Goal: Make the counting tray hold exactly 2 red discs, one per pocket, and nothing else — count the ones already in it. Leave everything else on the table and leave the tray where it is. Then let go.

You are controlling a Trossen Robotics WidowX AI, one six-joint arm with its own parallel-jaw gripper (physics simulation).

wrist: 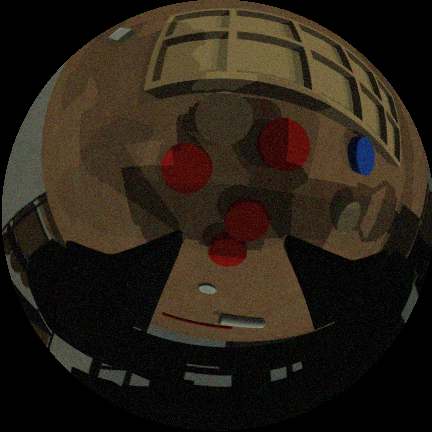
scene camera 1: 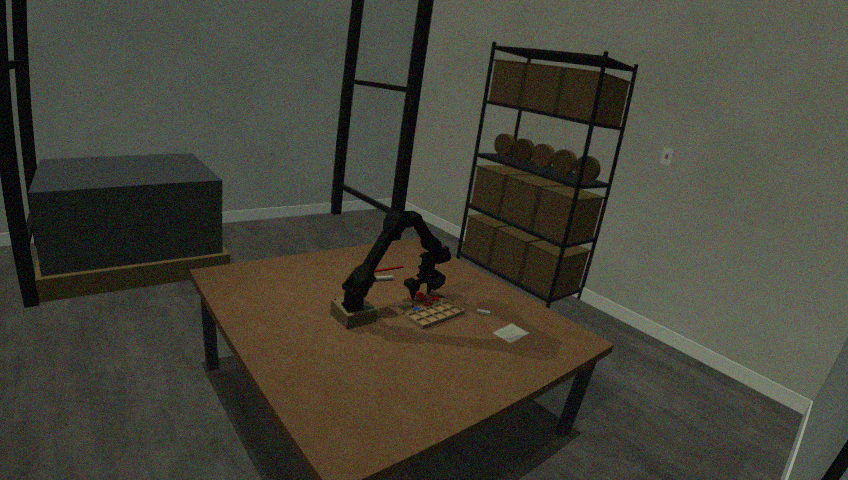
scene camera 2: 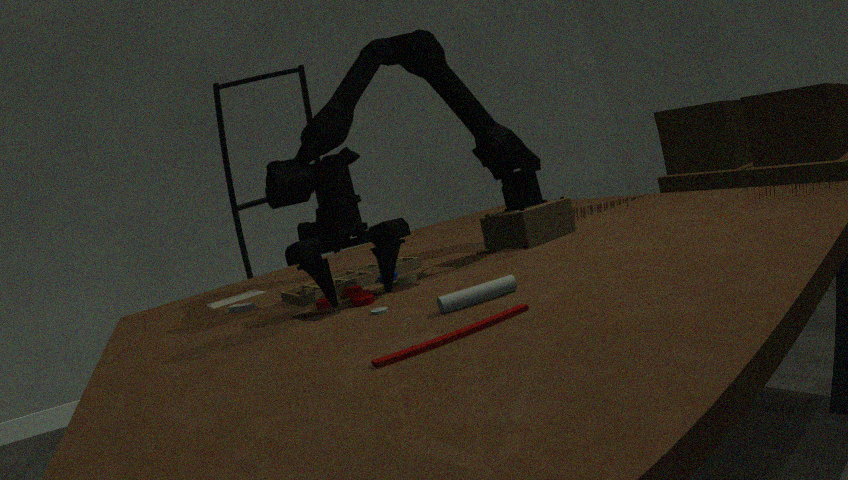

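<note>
The tan counting tray (scene camera 1: 424, 325) (wrist: 270, 86) lies on the table; no disc shows in its visible pockets in the wrist view. Several red discs lie outside it: one red disc (wrist: 186, 168) at the left, one red disc (wrist: 284, 144) by the tray's near wall, and two close together, a red disc (wrist: 247, 220) and a nearer red disc (wrist: 227, 251). My gripper (scene camera 1: 421, 295) (scene camera 2: 361, 298) (wrist: 234, 238) is open and empty, pointing down, its fingertips low on either side of the close pair. Finger height above the table is hard to tell.
A blue disc (wrist: 362, 155), a shaded tan disc (wrist: 224, 118) and another tan disc (wrist: 348, 217) lie near the tray. A small white disc (scene camera 2: 379, 310) (wrist: 207, 288), white cylinder (scene camera 2: 477, 293) and red rod (scene camera 2: 450, 336) lie beyond the fingers. A white block (scene camera 1: 483, 311) and paper (scene camera 1: 510, 332) lie past the tray.
</note>
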